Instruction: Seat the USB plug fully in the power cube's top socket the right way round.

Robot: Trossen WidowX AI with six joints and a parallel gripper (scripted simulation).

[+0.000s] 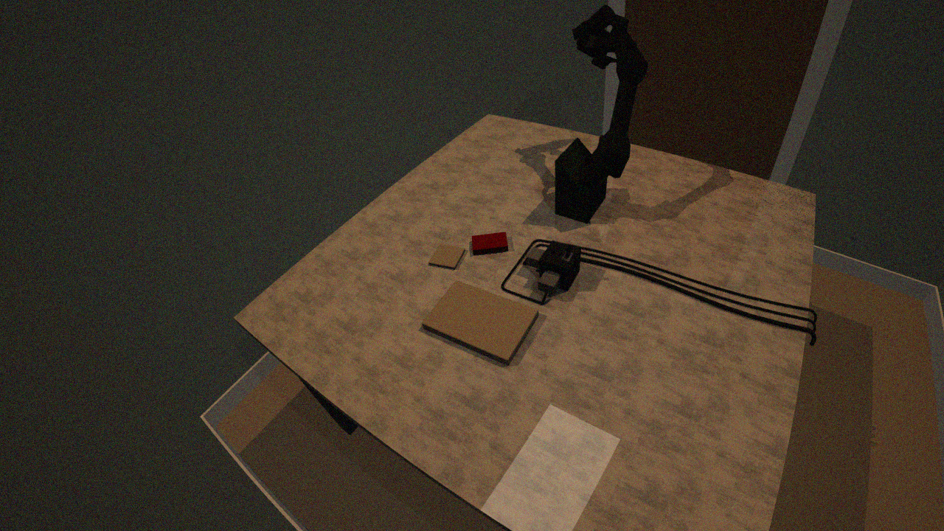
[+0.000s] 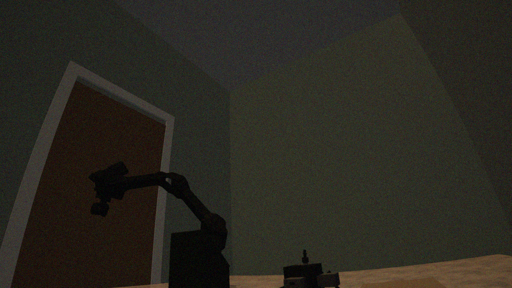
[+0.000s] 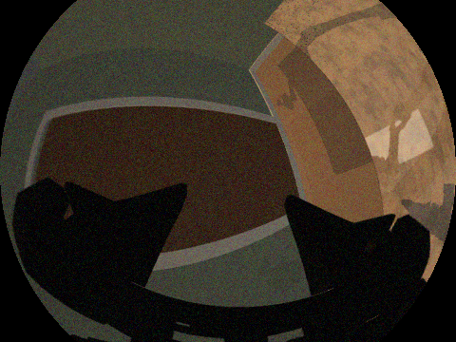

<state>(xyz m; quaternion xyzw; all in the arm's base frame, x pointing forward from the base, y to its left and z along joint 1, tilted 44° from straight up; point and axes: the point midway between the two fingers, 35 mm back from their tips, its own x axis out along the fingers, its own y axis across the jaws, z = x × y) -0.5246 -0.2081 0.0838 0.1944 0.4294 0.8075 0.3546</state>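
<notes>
My gripper tip is now 83 cm short of the USB plug, 22 cm above it and 14 cm to the right of it. The rest, counted from my gripper tip: red block: 81 cm ahead, 30 cm below, 10 cm to the right; tan tile: 90 cm ahead, 31 cm below, 18 cm to the right; tan slab: 105 cm ahead, 30 cm below, 2 cm to the left.
</notes>
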